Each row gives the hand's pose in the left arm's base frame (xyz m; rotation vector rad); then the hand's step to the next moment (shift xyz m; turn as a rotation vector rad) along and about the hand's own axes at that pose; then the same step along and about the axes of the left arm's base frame.
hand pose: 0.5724 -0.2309 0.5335 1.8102 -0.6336 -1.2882
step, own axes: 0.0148 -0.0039 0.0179 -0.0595 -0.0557 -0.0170
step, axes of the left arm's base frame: -0.0117 -0.0151 -0.0138 -0.0081 0.0819 -0.0124
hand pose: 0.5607 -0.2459 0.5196 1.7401 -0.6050 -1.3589
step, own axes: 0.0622 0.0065 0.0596 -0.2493 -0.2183 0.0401
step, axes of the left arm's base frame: -0.0371 -0.0706 -0.0332 -0.1376 0.3003 -0.0477
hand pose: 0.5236 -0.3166 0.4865 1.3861 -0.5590 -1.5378
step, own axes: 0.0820 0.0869 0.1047 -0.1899 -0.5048 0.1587
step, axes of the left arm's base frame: -0.0597 -0.1354 0.0578 -0.3404 0.3444 -0.2856
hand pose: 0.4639 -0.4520 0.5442 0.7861 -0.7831 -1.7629
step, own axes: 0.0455 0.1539 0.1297 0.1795 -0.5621 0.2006
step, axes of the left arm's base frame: -0.0359 -0.0674 0.1917 -0.5069 0.0159 -0.3622
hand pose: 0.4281 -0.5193 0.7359 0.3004 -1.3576 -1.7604
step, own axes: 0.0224 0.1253 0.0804 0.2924 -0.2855 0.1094
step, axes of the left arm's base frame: -0.0046 0.0333 0.1468 -0.3818 -0.1369 -0.1202
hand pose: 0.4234 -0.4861 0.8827 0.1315 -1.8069 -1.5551
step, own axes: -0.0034 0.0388 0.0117 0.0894 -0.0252 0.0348
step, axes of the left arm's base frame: 0.0102 0.0214 0.0330 -0.0943 -0.0245 0.0185
